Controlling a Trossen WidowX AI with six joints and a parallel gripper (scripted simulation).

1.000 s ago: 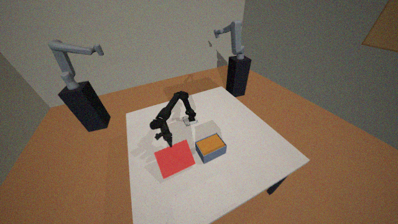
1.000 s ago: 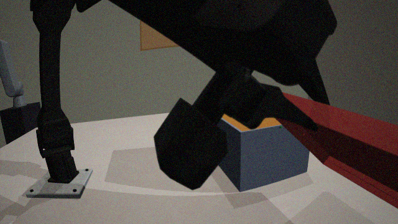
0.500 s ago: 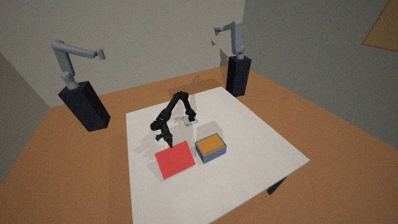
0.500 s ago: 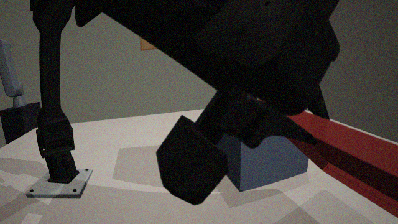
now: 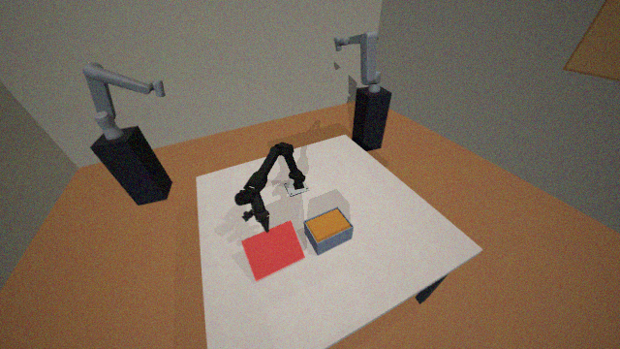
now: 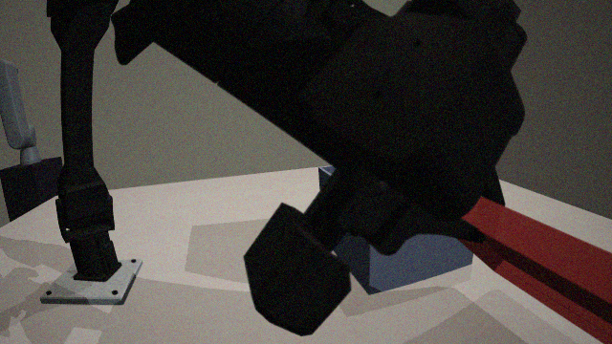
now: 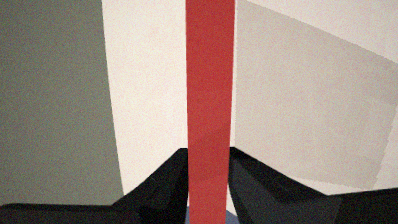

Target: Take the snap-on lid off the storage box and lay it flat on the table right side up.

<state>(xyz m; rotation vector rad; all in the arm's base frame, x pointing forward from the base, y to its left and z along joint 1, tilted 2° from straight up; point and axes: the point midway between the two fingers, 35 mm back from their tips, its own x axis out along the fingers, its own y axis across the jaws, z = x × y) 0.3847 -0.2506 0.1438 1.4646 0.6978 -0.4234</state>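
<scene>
Now: gripper tip 6 cm short of the red lid, 1 cm to the right of it and 5 cm above it. Also, from my gripper tip: blue storage box (2 cm ahead, 30 cm to the left, 9 cm below).
</scene>
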